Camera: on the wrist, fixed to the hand. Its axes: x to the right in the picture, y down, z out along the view.
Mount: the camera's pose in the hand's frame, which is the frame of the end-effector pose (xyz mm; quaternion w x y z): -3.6 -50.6 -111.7 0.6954 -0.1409 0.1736 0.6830
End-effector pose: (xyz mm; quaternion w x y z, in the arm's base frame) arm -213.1 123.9 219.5 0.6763 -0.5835 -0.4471 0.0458
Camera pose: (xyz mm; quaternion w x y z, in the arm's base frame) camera -165.0 22.3 268.6 0.4344 -0.8144 0.1986 0.3295
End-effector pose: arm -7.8 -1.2 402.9 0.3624 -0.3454 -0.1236 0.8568
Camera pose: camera 97.2 27.7 346.5 0.3604 0.5244 -0.0921 -0.7659
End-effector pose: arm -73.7 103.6 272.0 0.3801 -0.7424 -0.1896 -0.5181
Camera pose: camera -179.1 51.4 306.8 0.5465 -0.6094 0.5142 -0.2563
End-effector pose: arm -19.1 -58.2 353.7 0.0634 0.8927 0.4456 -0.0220
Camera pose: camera -63.6 -16.1 460.0 0.1075 0.9200 -0.2857 0.2458
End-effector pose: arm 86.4 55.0 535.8 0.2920 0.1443 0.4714 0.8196
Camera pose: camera 49.4 -4.6 435.2 0.4182 -0.2389 -0.1645 -0.8608
